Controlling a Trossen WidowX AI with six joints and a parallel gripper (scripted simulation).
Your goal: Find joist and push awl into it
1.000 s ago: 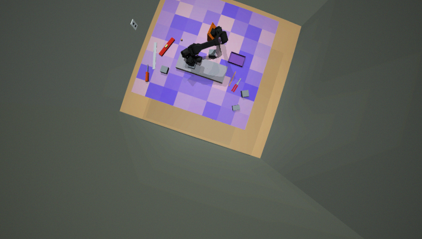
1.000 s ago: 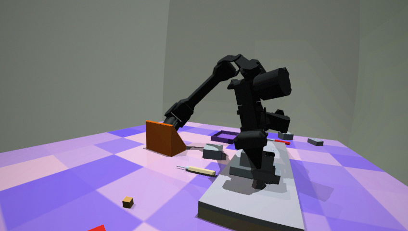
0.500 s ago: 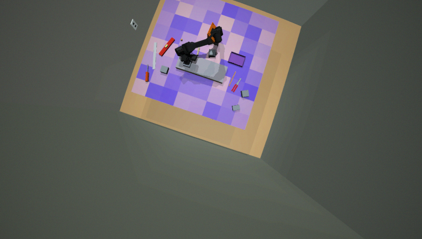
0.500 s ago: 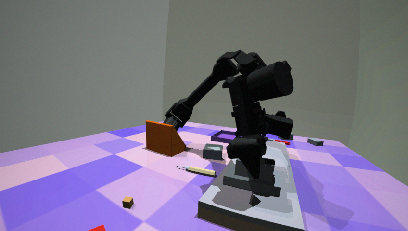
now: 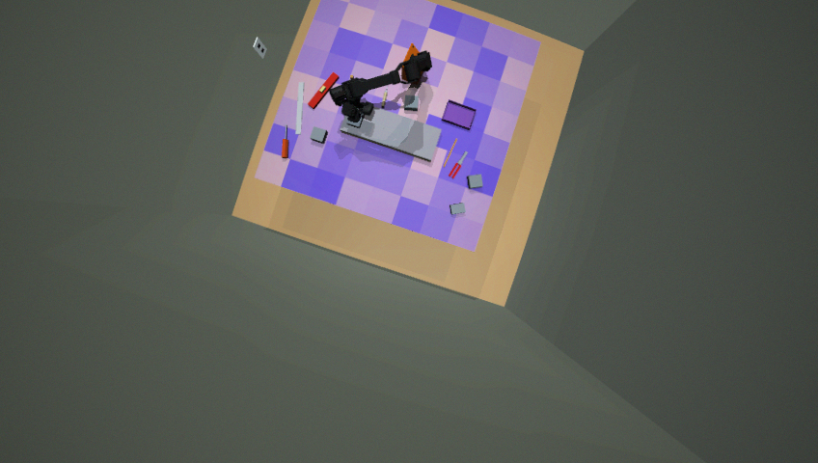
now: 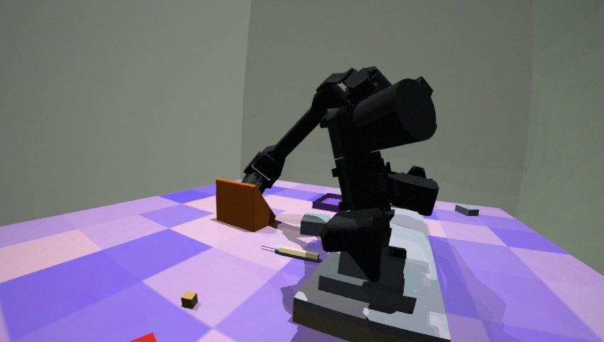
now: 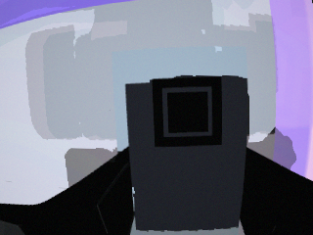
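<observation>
Right now my gripper tip is 25 cm past the purple tray, 51 cm to the right of it and 5 cm above it. Also, from my gripper tip: stud finder light 2 cm ahead, 3 cm above; stud finder 1 cm ahead, 2 cm above; awl 20 cm behind, 8 cm to the left, 6 cm below.
</observation>
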